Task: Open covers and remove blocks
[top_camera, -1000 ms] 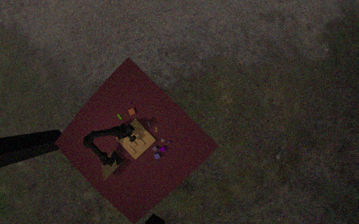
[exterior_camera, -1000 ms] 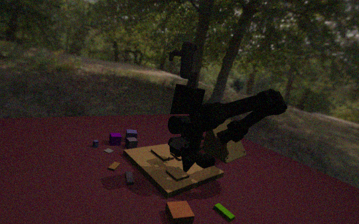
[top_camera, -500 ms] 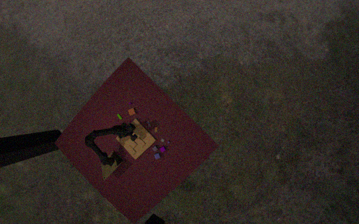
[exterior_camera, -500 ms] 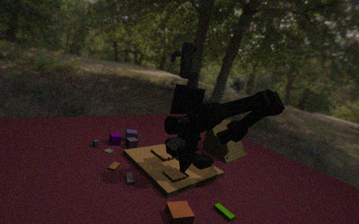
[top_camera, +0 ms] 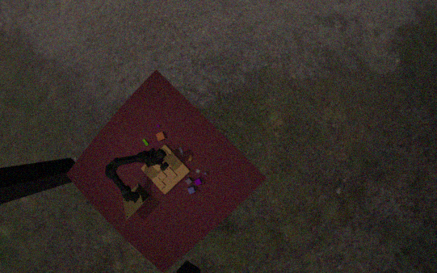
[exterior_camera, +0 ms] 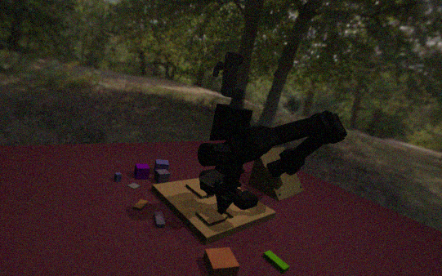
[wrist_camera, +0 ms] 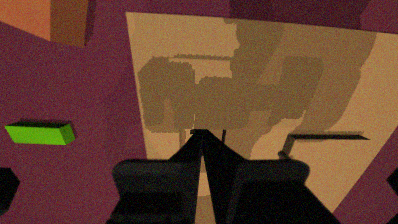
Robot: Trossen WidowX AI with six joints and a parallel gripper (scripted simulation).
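Now: the grey bar 14 cm ahead of my gripper tip, 9 cm to the right of it and 2 cm below it. From my gripper tip the other things lie so: green bar (1 cm ahead, 19 cm to the left, 2 cm below); orange block (13 cm ahead, 12 cm to the left, 1 cm below); flat orange tile (14 cm ahead, 18 cm to the right, 2 cm below).
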